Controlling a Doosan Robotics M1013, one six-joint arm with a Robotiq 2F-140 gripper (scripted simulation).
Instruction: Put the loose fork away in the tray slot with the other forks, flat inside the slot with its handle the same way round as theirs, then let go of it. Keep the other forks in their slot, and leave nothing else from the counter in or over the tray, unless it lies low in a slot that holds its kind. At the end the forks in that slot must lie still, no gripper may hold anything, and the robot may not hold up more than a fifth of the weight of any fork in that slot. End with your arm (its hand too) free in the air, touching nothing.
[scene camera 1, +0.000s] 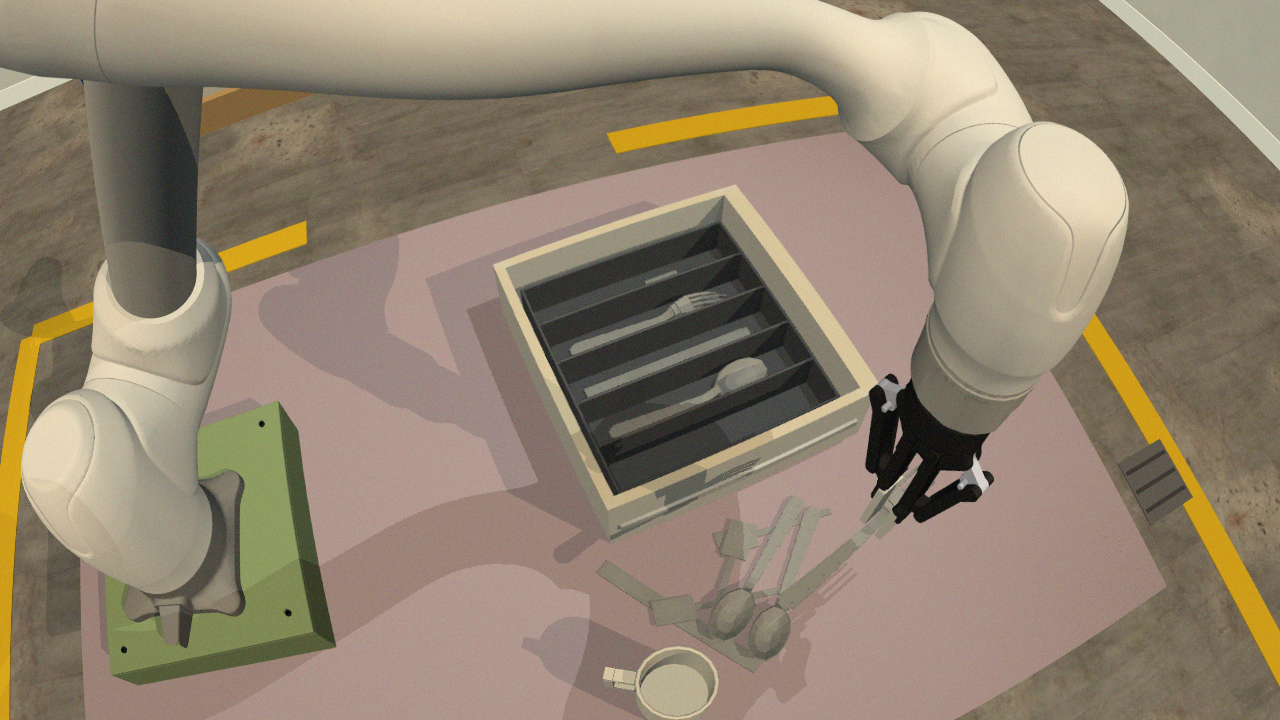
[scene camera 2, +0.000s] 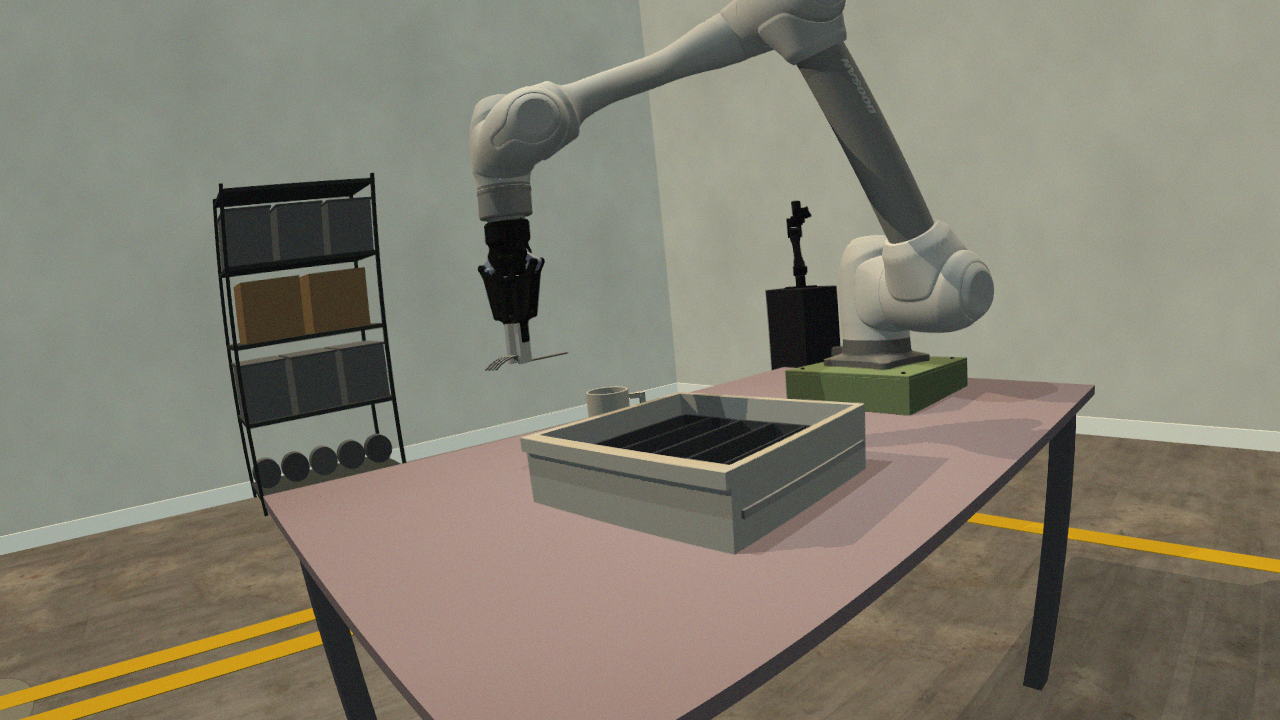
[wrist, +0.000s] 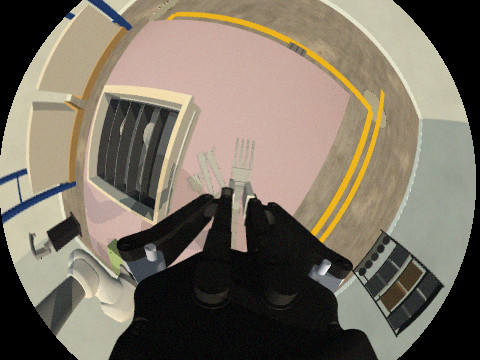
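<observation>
Scene camera 1 shows my gripper (scene camera 1: 879, 520) and a tray (scene camera 1: 782, 332). In scene camera 2: a mug (scene camera 2: 607, 399), the tray (scene camera 2: 739, 439) and my gripper (scene camera 2: 520, 362). The wrist view has the tray (wrist: 109, 141) and the gripper (wrist: 238, 188).
</observation>
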